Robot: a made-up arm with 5 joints.
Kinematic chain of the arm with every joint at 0, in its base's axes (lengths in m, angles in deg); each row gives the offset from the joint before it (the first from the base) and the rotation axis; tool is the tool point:
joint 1: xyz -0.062 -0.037 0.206 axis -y
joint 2: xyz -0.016 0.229 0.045 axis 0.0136 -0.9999 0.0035
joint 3: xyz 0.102 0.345 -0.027 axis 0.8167 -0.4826 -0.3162
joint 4: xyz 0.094 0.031 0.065 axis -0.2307 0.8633 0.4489
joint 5: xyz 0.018 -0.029 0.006 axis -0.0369 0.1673 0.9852
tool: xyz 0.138 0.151 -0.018
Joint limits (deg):
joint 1: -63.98..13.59
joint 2: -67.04..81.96
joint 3: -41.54..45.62
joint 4: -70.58..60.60
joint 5: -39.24..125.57
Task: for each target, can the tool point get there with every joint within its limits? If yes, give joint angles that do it. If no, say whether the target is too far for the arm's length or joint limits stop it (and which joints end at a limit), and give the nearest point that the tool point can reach.
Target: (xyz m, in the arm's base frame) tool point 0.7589 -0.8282 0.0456
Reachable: no: too far | nearest point 0.2440 0.3035 0.1768 | short by 1.250 m
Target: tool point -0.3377 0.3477 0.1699
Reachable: no: joint limits stop it (at a limit: joint 1, joint 2, joint 4, joint 5) | nearest point -0.2277 0.4137 0.2608 | short by 0.157 m
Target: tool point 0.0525 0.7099 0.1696
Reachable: yes | joints -48.15 10.95 3.45 -31.84 88.25
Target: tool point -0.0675 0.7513 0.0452
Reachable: yes | joints -29.41 -55.01 -15.14 -43.08 62.13
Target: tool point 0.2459 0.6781 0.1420
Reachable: yes | joints -36.91 -9.91 9.76 -54.00 37.71
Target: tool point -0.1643 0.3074 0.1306
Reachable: no: joint limits stop it (at a limit: joint 1, joint 2, joint 3, joint 5) | nearest point -0.1945 0.4055 0.2395 | short by 0.150 m
